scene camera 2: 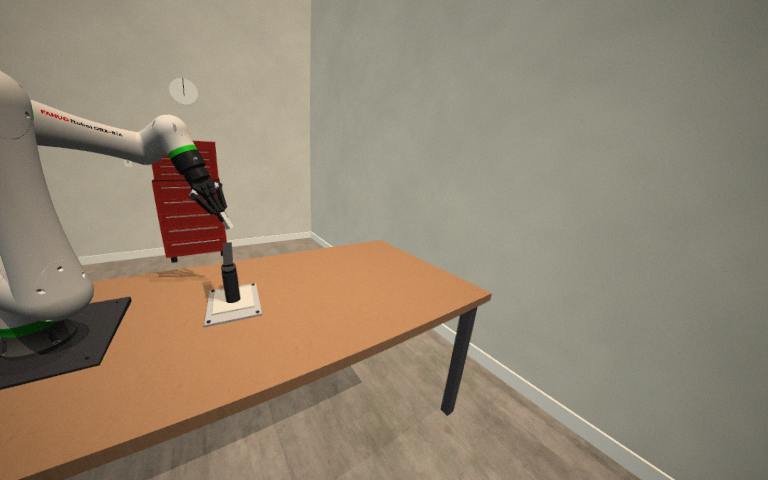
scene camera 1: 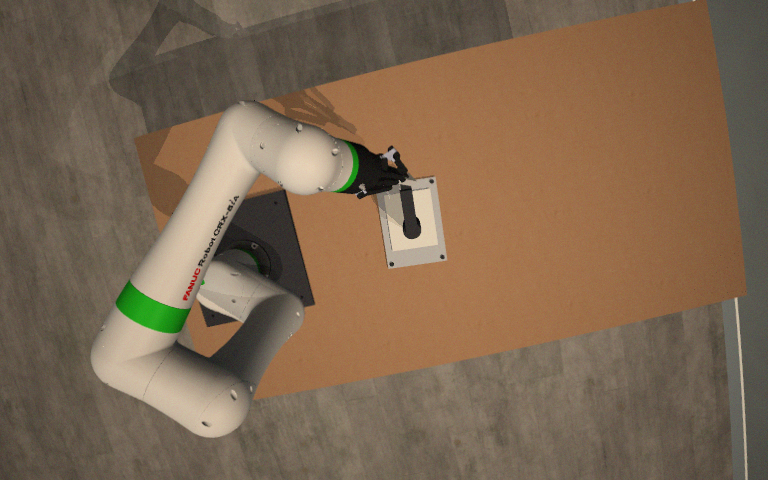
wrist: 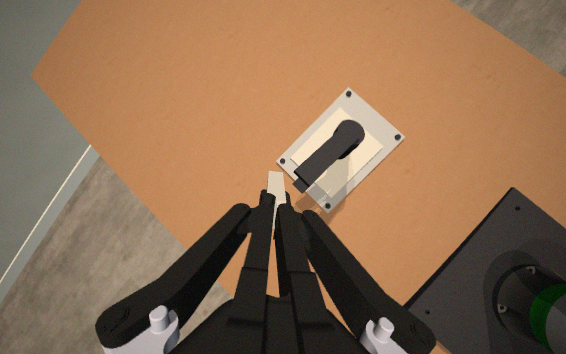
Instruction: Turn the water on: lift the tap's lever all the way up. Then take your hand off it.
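Where they show: gripper, fingertip midpoint: [scene camera 2: 230, 228] [scene camera 1: 410, 179] [wrist: 274, 182]; arm's base, origin of the base link: [scene camera 2: 41, 340] [scene camera 1: 246, 264] [wrist: 529, 300].
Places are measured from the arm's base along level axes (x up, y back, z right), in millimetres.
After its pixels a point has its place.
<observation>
The tap is a black upright body [scene camera 2: 231, 287] @[x 62, y -496, z 43 mm] on a light grey plate [scene camera 1: 416, 261] @[x -6, y -481, z 128 mm] [scene camera 2: 232, 320] @[x -9, y -477, z 137 mm] [wrist: 370, 119] @[x -6, y -482, z 115 mm]. Its flat dark lever [scene camera 1: 407, 203] @[x 174, y -506, z -51 mm] [scene camera 2: 227, 253] @[x 163, y -504, z -26 mm] [wrist: 322, 159] @[x 171, y -505, z -44 mm] rises above the top of the body in scene camera 2. From above it reaches from the round head towards the plate's edge on the gripper's side. Its exact angle is hard to tell. My gripper [scene camera 1: 408, 177] @[x 235, y -530, z -105 mm] [scene camera 2: 226, 220] @[x 235, y -530, z -105 mm] [wrist: 274, 182] @[x 235, y -530, z -105 mm] is shut and empty, with its pale fingertips together. It hangs above the lever's free end and off to its side, with a gap between them in scene camera 2 and the wrist view.
The tap's plate lies on a brown table [scene camera 1: 566, 169] @[x -14, y -958, z -6 mm] [scene camera 2: 339, 300] @[x -14, y -836, z 199 mm] [wrist: 200, 100] @[x -14, y -861, z -81 mm]. The arm's dark base plate [scene camera 1: 291, 254] @[x 0, y -140, z 8 mm] [scene camera 2: 107, 339] @[x -3, y -157, z 73 mm] [wrist: 465, 260] @[x 0, y -148, z -13 mm] is beside it. A red tool cabinet [scene camera 2: 189, 226] stands behind the table, and a grey wall [scene camera 2: 538, 169] is past its far end.
</observation>
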